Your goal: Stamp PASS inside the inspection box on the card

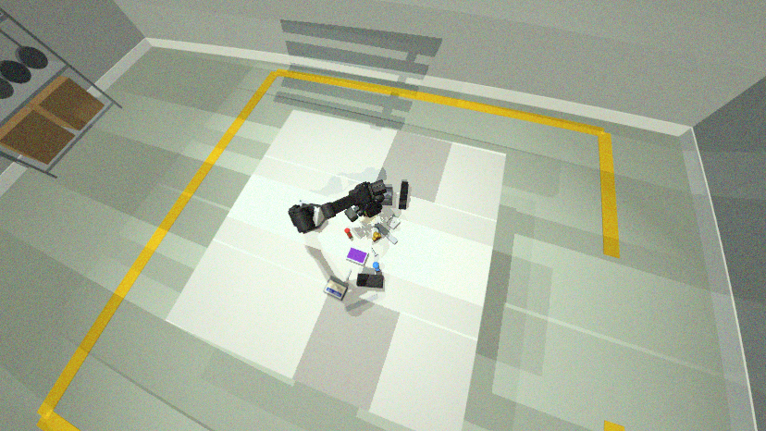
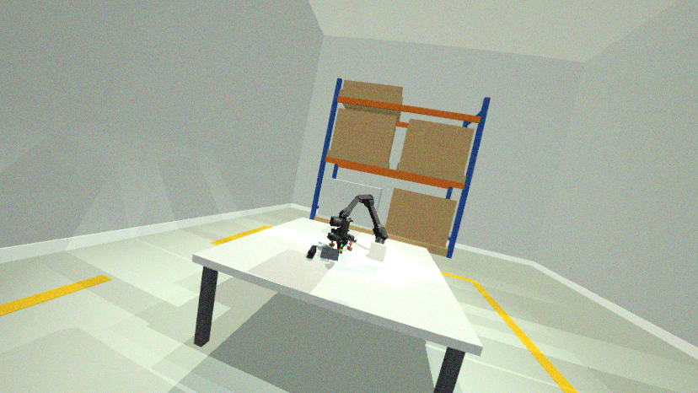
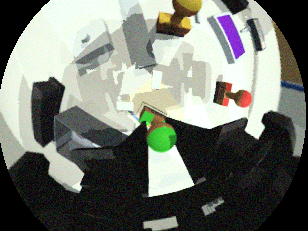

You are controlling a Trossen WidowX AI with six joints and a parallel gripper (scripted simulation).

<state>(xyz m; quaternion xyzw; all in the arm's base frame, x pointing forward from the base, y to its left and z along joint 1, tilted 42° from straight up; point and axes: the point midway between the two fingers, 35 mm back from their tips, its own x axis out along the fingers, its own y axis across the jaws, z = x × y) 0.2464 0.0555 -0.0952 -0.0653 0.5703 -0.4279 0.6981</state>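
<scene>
Now: gripper tip right at the green-knobbed stamp. The rest, counted from my gripper tip: grey tray: 11 cm to the left, 3 cm ahead, 1 cm below; then yellow-knobbed stamp: 10 cm to the right, 9 cm ahead, 1 cm below; then pale beige sheet: 3 cm below, 1 cm to the right, 1 cm behind.
</scene>
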